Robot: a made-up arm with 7 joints.
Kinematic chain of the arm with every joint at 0, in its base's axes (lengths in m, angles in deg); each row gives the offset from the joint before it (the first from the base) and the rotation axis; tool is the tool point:
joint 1: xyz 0 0 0.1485 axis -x
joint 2: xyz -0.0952 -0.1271 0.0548 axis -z
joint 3: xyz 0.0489 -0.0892 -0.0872 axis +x
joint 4: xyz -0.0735 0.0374 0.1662 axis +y
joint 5: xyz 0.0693 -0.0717 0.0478 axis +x
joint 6: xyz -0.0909 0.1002 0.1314 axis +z
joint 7: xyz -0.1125 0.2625 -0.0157 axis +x
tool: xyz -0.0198 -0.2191 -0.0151
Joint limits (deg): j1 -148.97..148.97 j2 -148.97..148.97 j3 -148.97..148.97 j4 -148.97..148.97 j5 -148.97..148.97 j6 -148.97..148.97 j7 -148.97..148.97
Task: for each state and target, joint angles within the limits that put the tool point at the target. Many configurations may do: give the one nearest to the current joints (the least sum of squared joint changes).
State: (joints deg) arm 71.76 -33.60 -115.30 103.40 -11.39 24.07 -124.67
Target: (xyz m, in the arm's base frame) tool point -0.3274 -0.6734 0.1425
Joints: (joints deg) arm 71.31 -35.12 -121.40 83.37 -53.13 21.23 -148.97
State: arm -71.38 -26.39 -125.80 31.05 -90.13 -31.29 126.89
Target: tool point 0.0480 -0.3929 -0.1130
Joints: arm -59.21 -35.27 -122.69 20.37 -91.46 -38.29 136.91
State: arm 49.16 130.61 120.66 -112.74 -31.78 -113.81 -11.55
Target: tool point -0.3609 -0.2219 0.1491
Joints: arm 89.05 133.74 148.97 -90.94 -68.05 -115.55 19.80
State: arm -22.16 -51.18 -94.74 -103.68 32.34 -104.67 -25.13
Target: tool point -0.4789 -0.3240 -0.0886
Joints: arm -25.22 -55.54 -99.95 -94.06 31.29 -97.70 -55.55
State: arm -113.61 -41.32 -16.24 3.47 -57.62 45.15 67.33
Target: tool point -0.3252 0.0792 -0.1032
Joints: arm -111.92 -21.89 -20.51 5.74 -42.80 35.71 61.20
